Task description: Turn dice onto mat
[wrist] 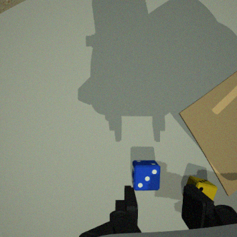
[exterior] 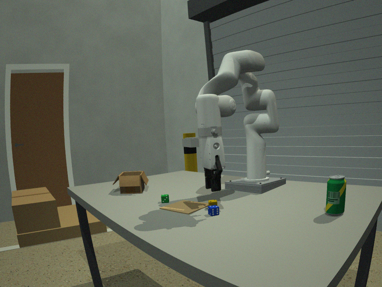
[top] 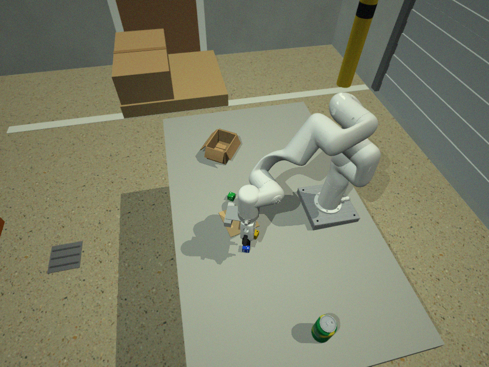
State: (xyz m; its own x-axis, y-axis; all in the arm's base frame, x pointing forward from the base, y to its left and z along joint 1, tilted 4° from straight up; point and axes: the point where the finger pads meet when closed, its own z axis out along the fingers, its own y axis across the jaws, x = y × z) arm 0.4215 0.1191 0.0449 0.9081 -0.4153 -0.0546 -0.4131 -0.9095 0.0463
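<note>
Now: hand 9 cm above the blue die. The rest, counted from my hand: green die (28 cm to the right, 9 cm below); then yellow die (9 cm below, 5 cm to the right, 5 cm behind); then cardboard mat (15 cm to the right, 11 cm below, 1 cm behind).
</note>
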